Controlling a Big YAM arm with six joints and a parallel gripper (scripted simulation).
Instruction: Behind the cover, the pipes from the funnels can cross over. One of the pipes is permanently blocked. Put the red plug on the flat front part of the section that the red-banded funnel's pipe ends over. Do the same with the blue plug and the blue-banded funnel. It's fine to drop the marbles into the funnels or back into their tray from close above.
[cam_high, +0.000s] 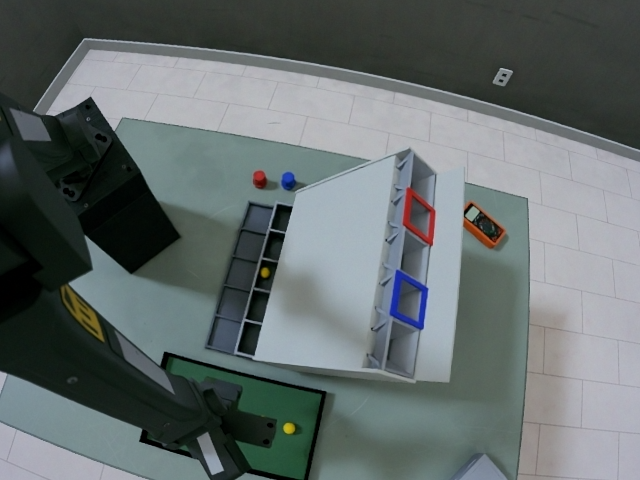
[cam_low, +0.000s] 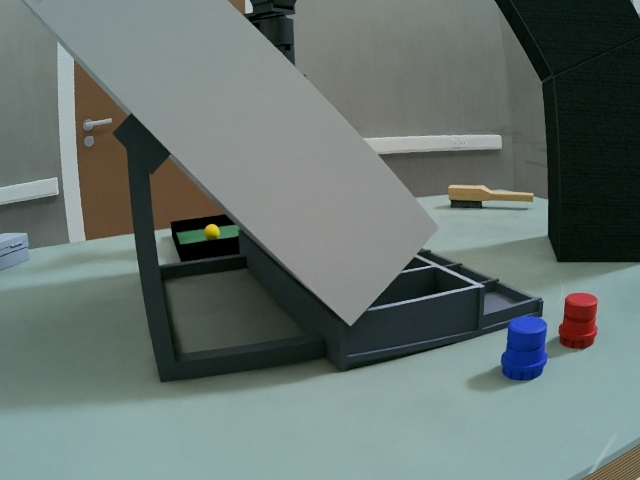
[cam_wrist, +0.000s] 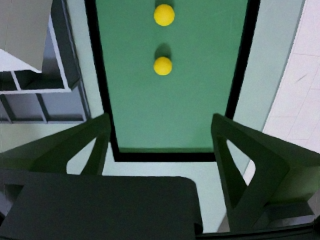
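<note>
My gripper is now 2 cm to the left of the green marble tray and 16 cm above it. The rest, counted from my hand: sloped cover: 7 cm ahead, 33 cm to the left, 4 cm above.
</note>
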